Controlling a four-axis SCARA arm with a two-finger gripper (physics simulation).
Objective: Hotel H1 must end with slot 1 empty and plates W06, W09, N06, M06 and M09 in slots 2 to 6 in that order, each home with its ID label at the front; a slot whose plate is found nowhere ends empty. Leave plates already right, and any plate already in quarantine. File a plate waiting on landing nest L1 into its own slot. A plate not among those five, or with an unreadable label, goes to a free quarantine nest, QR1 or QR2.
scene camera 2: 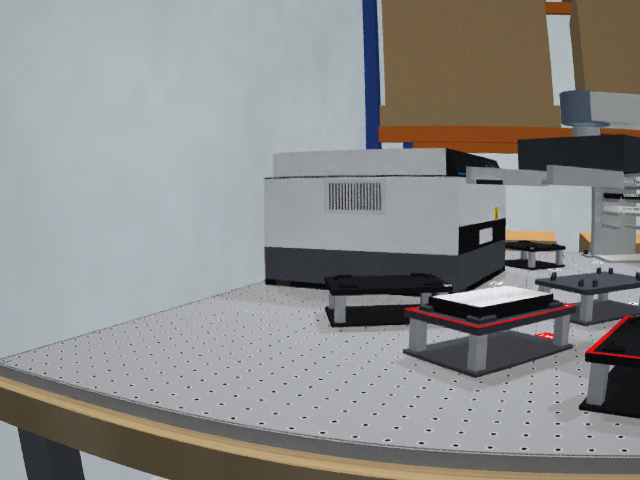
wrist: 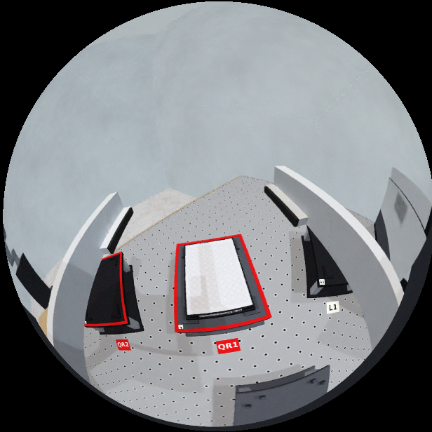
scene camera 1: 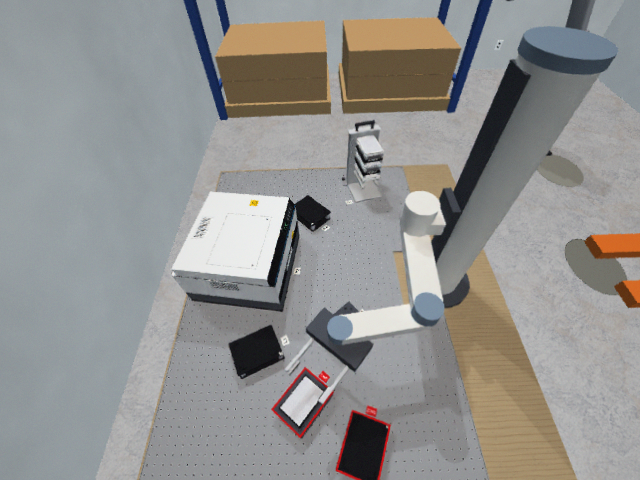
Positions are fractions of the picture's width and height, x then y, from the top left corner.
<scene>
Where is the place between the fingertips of my gripper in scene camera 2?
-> At 0.79, 0.36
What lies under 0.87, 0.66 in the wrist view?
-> My gripper.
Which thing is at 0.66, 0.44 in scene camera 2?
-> A white instrument.
</scene>
